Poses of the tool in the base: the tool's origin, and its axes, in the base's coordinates. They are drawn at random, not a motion.
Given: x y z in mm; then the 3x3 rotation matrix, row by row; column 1 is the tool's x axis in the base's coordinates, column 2 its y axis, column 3 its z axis. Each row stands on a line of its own.
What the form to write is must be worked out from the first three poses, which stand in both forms.
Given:
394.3, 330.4, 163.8
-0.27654, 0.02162, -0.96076
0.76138, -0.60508, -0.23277
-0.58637, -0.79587, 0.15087
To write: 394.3, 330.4, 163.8, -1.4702, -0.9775, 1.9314
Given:
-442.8, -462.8, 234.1
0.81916, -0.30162, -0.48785
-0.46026, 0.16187, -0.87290
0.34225, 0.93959, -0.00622
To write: -442.8, -462.8, 234.1, 1.4351, -0.6572, -0.1256
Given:
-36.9, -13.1, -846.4
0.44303, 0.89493, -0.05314
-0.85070, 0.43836, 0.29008
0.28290, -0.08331, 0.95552
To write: -36.9, -13.1, -846.4, -0.2341, -0.2107, -1.0946
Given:
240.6, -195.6, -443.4
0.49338, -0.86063, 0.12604
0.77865, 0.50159, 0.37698
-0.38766, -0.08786, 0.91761
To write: 240.6, -195.6, -443.4, -0.2865, 0.3166, 1.0104
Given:
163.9, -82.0, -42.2
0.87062, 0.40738, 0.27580
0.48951, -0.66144, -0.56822
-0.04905, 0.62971, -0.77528
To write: 163.9, -82.0, -42.2, 2.3790, 0.6452, 0.1631
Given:
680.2, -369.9, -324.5
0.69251, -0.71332, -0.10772
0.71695, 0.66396, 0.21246
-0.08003, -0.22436, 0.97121
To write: 680.2, -369.9, -324.5, -0.2467, -0.0156, 0.8079
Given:
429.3, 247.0, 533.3
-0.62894, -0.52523, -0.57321
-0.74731, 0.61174, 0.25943
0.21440, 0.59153, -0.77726
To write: 429.3, 247.0, 533.3, 1.0094, -2.3939, -0.6750
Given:
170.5, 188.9, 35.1
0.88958, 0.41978, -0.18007
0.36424, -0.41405, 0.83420
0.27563, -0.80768, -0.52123
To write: 170.5, 188.9, 35.1, -2.0426, -0.5669, -0.0691
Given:
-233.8, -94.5, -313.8
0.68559, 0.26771, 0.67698
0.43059, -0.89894, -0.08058
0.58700, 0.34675, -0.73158
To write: -233.8, -94.5, -313.8, 2.6647, 0.5611, 1.0157
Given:
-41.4, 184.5, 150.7
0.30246, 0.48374, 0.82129
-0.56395, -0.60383, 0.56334
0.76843, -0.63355, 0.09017
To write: -41.4, 184.5, 150.7, -1.6705, 0.0738, -1.4623
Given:
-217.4, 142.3, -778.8
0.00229, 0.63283, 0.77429
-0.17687, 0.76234, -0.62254
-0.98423, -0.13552, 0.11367
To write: -217.4, 142.3, -778.8, 0.3981, 1.4373, -0.6618
